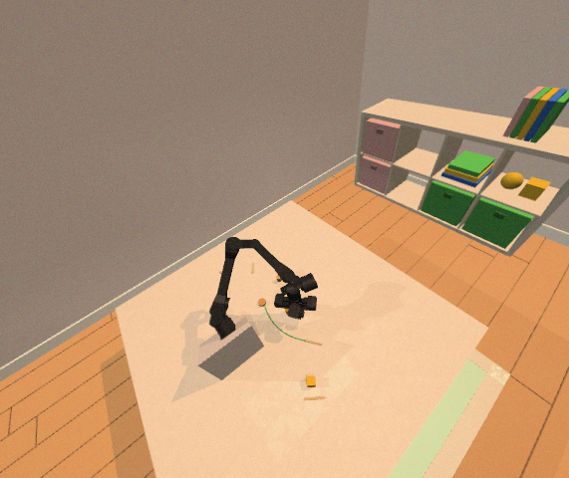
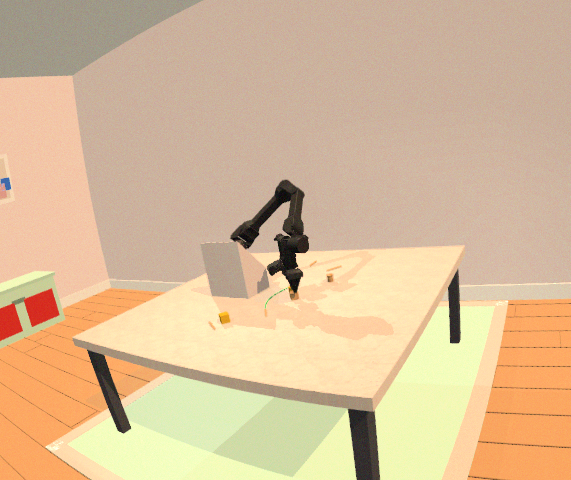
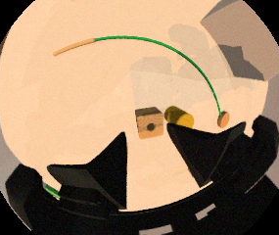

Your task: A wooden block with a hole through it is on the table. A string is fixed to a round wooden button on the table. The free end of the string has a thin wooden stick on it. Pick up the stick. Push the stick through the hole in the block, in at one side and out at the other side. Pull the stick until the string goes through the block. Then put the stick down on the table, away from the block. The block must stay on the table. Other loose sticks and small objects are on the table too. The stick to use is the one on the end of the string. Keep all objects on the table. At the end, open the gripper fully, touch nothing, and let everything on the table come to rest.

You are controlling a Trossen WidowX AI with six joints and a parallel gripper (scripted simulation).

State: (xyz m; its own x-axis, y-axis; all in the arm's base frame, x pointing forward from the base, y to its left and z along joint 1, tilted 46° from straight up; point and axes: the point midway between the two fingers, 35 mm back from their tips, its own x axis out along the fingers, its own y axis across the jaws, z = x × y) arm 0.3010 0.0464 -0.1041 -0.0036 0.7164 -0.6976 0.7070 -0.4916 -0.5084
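The wooden block is 1 cm behind my gripper tip and 2 cm below it. The rest, counted from my gripper tip: thin wooden stick 4 cm behind, 14 cm to the right, 3 cm below; round wooden button 11 cm behind, 16 cm to the left, 3 cm below; yellow cylinder 3 cm behind, 3 cm to the left, 1 cm below.
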